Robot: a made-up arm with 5 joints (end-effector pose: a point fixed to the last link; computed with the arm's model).
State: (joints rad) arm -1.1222 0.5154 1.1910 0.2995 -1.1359
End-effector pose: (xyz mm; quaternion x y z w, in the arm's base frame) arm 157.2 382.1 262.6 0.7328 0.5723 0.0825 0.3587
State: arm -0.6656 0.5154 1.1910 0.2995 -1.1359
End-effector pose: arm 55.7 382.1 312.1 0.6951 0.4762 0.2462 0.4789
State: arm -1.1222 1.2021 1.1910 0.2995 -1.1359
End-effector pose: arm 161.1 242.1 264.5 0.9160 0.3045 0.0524 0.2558
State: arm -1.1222 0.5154 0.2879 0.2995 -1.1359
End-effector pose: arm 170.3 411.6 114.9 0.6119 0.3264 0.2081 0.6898
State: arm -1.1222 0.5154 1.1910 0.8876 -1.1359
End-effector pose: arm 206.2 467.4 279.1 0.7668 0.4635 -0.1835 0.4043
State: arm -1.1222 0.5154 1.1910 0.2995 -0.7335
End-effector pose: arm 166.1 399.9 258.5 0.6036 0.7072 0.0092 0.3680
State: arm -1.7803 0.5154 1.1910 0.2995 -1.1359
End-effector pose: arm 242.8 382.1 126.0 0.7201 0.6575 -0.1587 0.1546
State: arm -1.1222 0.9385 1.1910 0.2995 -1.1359
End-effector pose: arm 170.0 295.9 268.7 0.8574 0.4134 0.0649 0.2996
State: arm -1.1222 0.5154 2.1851 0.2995 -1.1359
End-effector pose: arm 268.5 302.5 355.1 -0.6960 -0.7091 0.0737 0.0857
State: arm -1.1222 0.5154 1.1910 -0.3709 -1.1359
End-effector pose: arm 156.3 287.6 200.1 0.6177 0.6360 0.3759 0.2696
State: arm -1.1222 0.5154 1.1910 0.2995 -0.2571
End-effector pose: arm 168.1 421.1 247.4 0.4197 0.8296 -0.0779 0.3598
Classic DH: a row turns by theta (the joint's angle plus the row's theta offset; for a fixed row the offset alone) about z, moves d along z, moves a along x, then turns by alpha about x. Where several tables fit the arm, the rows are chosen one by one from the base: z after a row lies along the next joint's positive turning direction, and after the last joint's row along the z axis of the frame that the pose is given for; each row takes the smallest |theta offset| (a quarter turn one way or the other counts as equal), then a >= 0, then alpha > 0; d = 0 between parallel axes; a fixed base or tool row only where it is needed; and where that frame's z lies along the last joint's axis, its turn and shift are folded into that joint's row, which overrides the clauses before.
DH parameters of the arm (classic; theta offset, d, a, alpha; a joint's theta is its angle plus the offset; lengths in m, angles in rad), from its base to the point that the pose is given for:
base (fixed): 0 0.069 0 1.5708
joint 1: 1.5708 -0.306 0.032 1.5708
joint 2: 0 0.025 0.244 1.5708
joint 3: 0 0.2 0.004 -1.5708
joint 4: 1.5708 0.107 0.091 -1.5708
joint 5: -0.3404 0 -0.0509 3.1416
tool (fixed): 1.2304 -0.149 0 0

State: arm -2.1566 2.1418 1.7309 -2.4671 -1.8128
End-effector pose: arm -14.8 72.4 -169.5 0.5307 -0.1543 0.8137 0.1801
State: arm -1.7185 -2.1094 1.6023 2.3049 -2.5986
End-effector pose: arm -390.1 224.7 105.6 0.1314 0.4446 0.6321 0.6209
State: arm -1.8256 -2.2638 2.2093 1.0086 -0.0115
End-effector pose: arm -312.5 296.2 272.6 -0.8652 0.2571 -0.3347 0.2706
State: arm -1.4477 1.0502 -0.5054 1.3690 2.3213
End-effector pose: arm 436.9 293.2 -103.4 -0.2429 -0.6631 0.6124 0.3554
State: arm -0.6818 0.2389 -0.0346 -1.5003 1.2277
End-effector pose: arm 343.3 280.6 222.9 -0.6073 -0.1105 -0.2896 0.7315
